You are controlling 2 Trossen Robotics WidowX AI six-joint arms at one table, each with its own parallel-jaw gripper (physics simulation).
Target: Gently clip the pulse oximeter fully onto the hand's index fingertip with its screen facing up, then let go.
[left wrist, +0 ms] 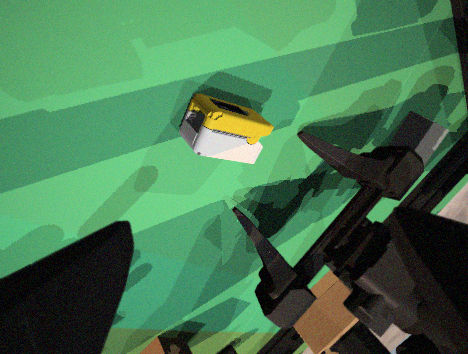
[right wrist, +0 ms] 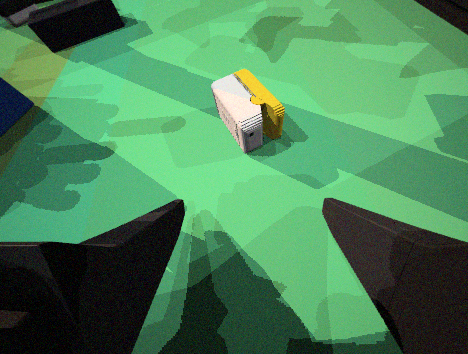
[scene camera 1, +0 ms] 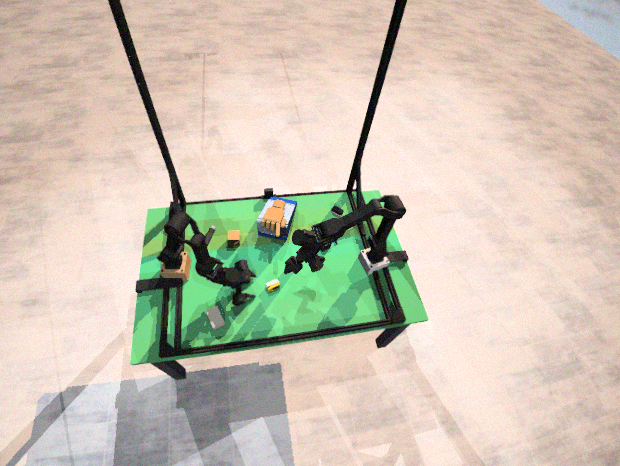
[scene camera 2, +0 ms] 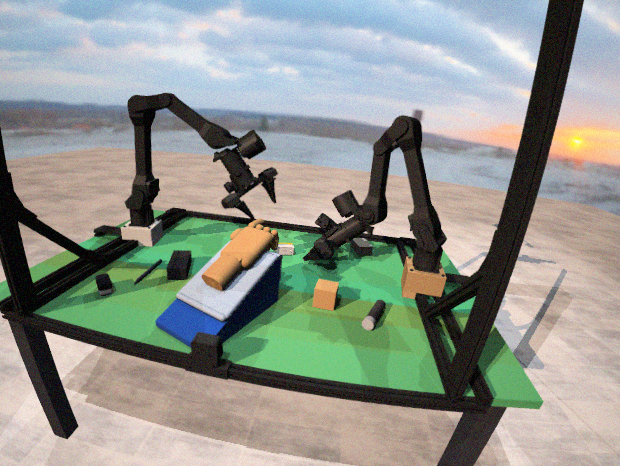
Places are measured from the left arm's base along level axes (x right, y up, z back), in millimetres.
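Pixels of known places: left gripper, fingertip midpoint: (left wrist: 262,227) (scene camera 1: 289,268) (scene camera 2: 264,211); right gripper, fingertip midpoint: (left wrist: 266,170) (right wrist: 253,205) (scene camera 1: 256,286) (scene camera 2: 307,255); left arm's base at its link origin: (scene camera 1: 374,256) (scene camera 2: 142,223); right arm's base at its link origin: (left wrist: 350,335) (scene camera 1: 173,262) (scene camera 2: 425,266).
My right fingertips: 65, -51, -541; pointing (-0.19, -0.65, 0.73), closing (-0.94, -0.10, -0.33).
For each thing: its middle in the pictures, then the offset to it from my right fingertips, as dx, dy, dz.
- white-and-yellow pulse oximeter at the middle of its body: (left wrist: 226,129) (right wrist: 246,110) (scene camera 2: 284,248) (scene camera 1: 273,285) -23, +8, +70
- orange cube at the middle of its body: (scene camera 2: 325,294) (scene camera 1: 234,238) +259, +17, -23
- cylinder at the middle of its body: (scene camera 2: 374,313) (scene camera 1: 209,235) +319, +5, -129
- grey block at the middle of its body: (left wrist: 410,150) (scene camera 2: 361,246) (scene camera 1: 215,317) -81, +7, -195
- black box at the middle of its body: (right wrist: 79,19) (scene camera 2: 179,264) +127, +10, +359
- pen at the middle of its body: (scene camera 2: 148,271) +154, -3, +439
The white-and-yellow pulse oximeter (scene camera 1: 272,285) (scene camera 2: 286,249) (left wrist: 225,127) (right wrist: 245,110) lies on its side on the green table, its halves side by side. My right gripper (scene camera 1: 254,286) (scene camera 2: 318,260) (left wrist: 266,170) (right wrist: 253,205) is open and low, a short way from the oximeter, which shows beyond its fingertips in the right wrist view. My left gripper (scene camera 1: 302,270) (scene camera 2: 263,209) is open and empty, higher above the table on the oximeter's other side. The tan hand (scene camera 1: 274,212) (scene camera 2: 245,245) rests palm-down on a sloped support; its index finger (scene camera 1: 278,228) carries nothing.
The blue wedge (scene camera 1: 292,215) (scene camera 2: 250,305) bears the hand. An orange cube (scene camera 1: 233,238) (scene camera 2: 325,294) and a cylinder (scene camera 1: 212,230) (scene camera 2: 373,315) lie beside it. A grey block (scene camera 1: 216,317) (scene camera 2: 361,246) is near my right gripper. A black box (scene camera 2: 179,264) and pen (scene camera 2: 148,271) lie across the wedge.
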